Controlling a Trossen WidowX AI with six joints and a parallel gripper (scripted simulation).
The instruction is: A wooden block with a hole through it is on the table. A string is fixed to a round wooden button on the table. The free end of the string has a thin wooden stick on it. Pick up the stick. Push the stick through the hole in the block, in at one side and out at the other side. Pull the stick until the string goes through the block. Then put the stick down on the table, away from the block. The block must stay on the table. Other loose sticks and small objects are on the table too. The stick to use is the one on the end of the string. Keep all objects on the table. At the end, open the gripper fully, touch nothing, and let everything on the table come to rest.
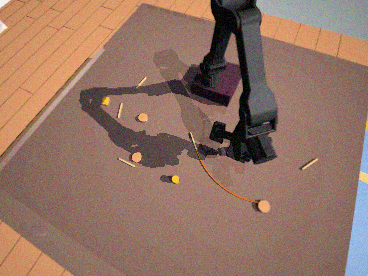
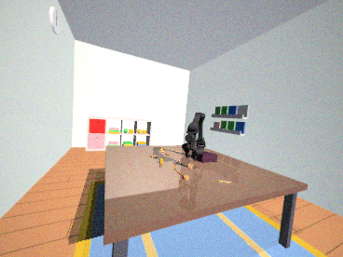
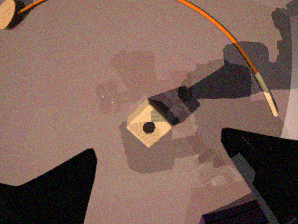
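My gripper tip is 50 mm above the small wooden block. From my gripper tip the other things lie so: yellow cylinder (200 mm ahead, 130 mm to the right, 50 mm below); then thin wooden stick (140 mm to the right, 60 mm below, 40 mm ahead); then yellow cube (600 mm to the right, 60 mm below, 60 mm ahead).
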